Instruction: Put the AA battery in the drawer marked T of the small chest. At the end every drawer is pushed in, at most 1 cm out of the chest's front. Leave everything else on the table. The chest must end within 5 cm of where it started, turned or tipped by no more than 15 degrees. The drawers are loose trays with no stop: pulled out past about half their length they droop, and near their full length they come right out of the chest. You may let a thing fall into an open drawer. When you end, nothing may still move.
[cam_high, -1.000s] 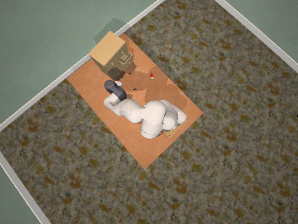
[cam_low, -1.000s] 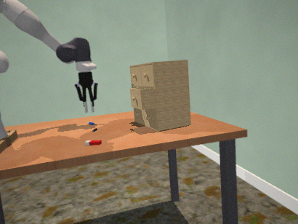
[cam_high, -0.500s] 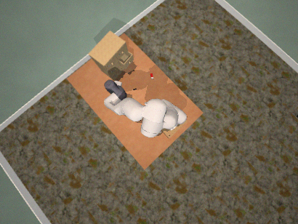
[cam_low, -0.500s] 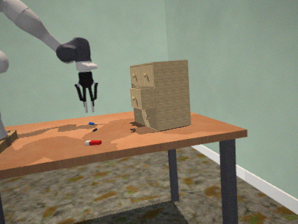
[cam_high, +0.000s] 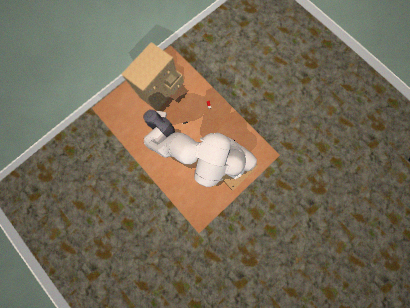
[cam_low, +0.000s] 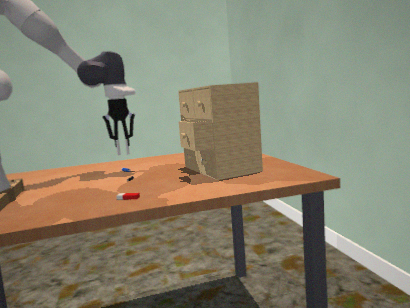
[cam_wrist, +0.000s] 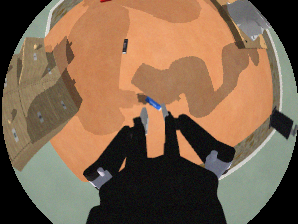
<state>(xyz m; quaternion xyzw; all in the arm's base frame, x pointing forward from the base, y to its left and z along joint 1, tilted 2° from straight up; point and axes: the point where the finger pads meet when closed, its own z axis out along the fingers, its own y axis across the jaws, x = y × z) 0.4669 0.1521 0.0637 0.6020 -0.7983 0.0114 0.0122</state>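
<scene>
My hand is 100 mm above the blue AA battery. The rest, counted from my hand: white cylinder 60 mm behind, 420 mm to the right, 100 mm below; then small black piece 10 mm behind, 180 mm to the right, 100 mm below; then drawer 260 mm ahead, 320 mm to the right, 30 mm above.
</scene>
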